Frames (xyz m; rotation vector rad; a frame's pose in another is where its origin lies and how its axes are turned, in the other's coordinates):
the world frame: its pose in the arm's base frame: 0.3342 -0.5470 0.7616 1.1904 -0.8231 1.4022
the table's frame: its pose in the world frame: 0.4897 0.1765 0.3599 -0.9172 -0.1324 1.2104
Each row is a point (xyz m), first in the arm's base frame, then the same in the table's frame.
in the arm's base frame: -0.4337 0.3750 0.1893
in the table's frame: 0.5164 1.6635 -0.3784
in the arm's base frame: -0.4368 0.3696 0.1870
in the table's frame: 0.5166 1.6641 -0.3718
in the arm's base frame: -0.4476 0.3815 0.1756
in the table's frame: 0.5252 1.6816 -0.3744
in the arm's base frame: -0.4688 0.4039 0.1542
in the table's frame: 0.5421 1.7148 -0.3789
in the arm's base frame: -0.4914 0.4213 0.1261
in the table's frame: 0.5562 1.7522 -0.3767
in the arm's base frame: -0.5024 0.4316 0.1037
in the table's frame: 0.5603 1.7788 -0.3747
